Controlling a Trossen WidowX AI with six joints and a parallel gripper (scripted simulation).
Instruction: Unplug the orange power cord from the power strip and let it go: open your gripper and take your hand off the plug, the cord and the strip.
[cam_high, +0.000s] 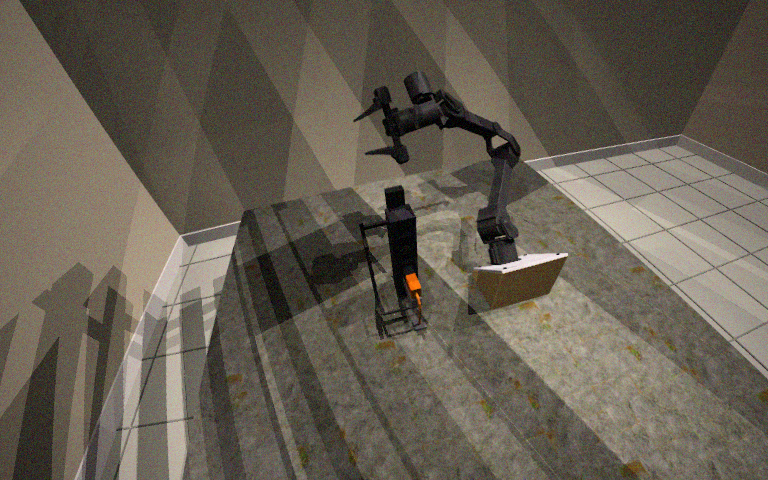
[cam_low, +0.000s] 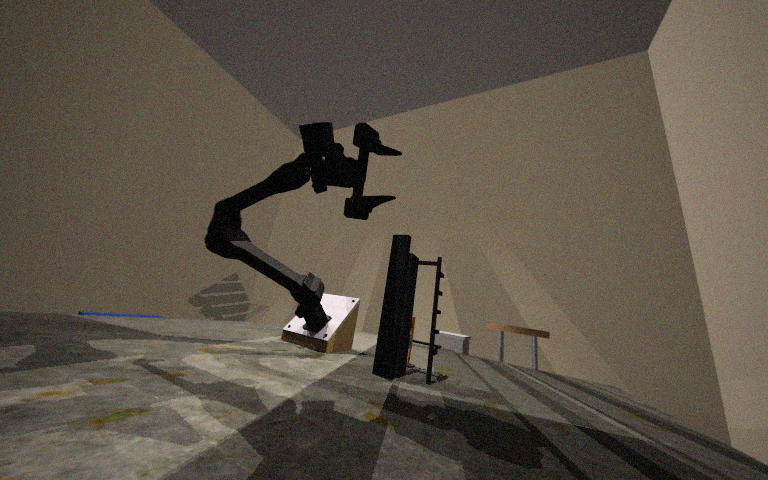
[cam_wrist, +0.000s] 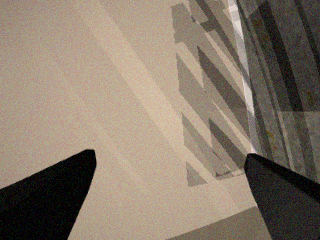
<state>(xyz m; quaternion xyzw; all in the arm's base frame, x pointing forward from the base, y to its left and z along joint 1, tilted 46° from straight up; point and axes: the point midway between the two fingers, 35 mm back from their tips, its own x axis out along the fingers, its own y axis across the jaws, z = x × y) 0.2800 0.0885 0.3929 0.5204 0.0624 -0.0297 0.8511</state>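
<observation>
Now: gripper tip 6 cm past the orange plug, 25 cm to the right of it and 26 cm above it. Round my gripper tip: thin black frame (3 cm ahead, 20 cm to the left, 24 cm below); then black upright block (6 cm behind, 15 cm to the left, 22 cm below).
</observation>
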